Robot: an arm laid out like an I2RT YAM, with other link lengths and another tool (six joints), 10 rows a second.
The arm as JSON. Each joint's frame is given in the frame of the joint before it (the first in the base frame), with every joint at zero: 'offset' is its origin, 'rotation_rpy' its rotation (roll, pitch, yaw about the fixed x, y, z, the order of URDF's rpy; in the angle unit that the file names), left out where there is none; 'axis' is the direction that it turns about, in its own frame. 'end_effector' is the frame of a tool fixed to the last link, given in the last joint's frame.
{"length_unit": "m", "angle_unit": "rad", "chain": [
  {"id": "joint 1", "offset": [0.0, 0.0, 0.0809], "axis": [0.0, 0.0, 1.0]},
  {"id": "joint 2", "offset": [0.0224, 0.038, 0.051], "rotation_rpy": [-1.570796, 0.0, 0.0], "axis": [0.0, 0.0, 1.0]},
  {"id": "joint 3", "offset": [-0.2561, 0.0, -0.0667], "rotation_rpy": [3.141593, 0.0, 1.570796], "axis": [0.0, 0.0, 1.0]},
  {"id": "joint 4", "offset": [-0.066, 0.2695, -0.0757], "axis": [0.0, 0.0, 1.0]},
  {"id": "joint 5", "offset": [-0.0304, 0.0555, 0.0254], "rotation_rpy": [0.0, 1.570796, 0.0], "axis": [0.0, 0.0, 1.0]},
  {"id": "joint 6", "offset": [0.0, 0.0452, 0.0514], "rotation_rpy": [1.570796, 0.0, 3.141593], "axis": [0.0, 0.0, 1.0]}
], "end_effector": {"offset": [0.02, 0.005, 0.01], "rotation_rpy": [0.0, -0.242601, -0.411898]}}
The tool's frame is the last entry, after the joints.
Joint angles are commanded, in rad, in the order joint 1, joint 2, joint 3, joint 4, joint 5, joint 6. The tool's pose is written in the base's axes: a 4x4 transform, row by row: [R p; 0 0 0 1], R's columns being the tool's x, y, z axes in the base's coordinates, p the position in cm. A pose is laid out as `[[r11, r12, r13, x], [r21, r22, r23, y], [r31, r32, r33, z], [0, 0, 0, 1]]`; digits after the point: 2 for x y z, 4 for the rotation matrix.
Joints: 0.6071 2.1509 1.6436 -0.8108 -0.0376 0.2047
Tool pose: [[0.7518, -0.6593, 0.0032, 34.96], [-0.6226, -0.7083, 0.3327, 24.91], [-0.2171, -0.2522, -0.9430, 15.76], [0, 0, 0, 1]]
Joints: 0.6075 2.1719 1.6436 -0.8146 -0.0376 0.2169
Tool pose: [[0.7397, -0.6728, -0.0142, 34.93], [-0.6338, -0.7036, 0.3214, 24.92], [-0.2262, -0.2287, -0.9468, 14.90], [0, 0, 0, 1]]
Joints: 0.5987 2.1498 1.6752 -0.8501 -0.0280 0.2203
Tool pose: [[0.7348, -0.6782, 0.0091, 35.27], [-0.6437, -0.6931, 0.3245, 24.63], [-0.2137, -0.2443, -0.9458, 16.66], [0, 0, 0, 1]]
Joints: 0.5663 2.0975 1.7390 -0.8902 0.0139 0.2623
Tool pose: [[0.6931, -0.7122, 0.1113, 36.32], [-0.7006, -0.6294, 0.3362, 23.43], [-0.1694, -0.3111, -0.9352, 20.60], [0, 0, 0, 1]]
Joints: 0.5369 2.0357 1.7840 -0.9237 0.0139 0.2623
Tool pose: [[0.6824, -0.7086, 0.1794, 36.68], [-0.7146, -0.5952, 0.3675, 22.16], [-0.1536, -0.3790, -0.9126, 24.38], [0, 0, 0, 1]]
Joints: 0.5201 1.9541 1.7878 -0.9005 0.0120 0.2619
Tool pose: [[0.6845, -0.6778, 0.2684, 36.40], [-0.7173, -0.5604, 0.4140, 21.18], [-0.1302, -0.4759, -0.8698, 27.82], [0, 0, 0, 1]]
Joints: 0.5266 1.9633 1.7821 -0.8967 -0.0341 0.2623
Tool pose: [[0.6998, -0.6762, 0.2303, 36.27], [-0.6933, -0.5654, 0.4468, 21.72], [-0.1719, -0.4724, -0.8645, 27.22], [0, 0, 0, 1]]
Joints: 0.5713 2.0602 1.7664 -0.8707 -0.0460 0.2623
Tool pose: [[0.7188, -0.6813, 0.1386, 36.30], [-0.6647, -0.6149, 0.4243, 24.06], [-0.2038, -0.3971, -0.8949, 22.84], [0, 0, 0, 1]]
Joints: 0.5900 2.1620 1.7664 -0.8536 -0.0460 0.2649
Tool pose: [[0.7142, -0.6967, 0.0672, 36.64], [-0.6629, -0.6425, 0.3844, 25.27], [-0.2246, -0.3191, -0.9207, 18.60], [0, 0, 0, 1]]
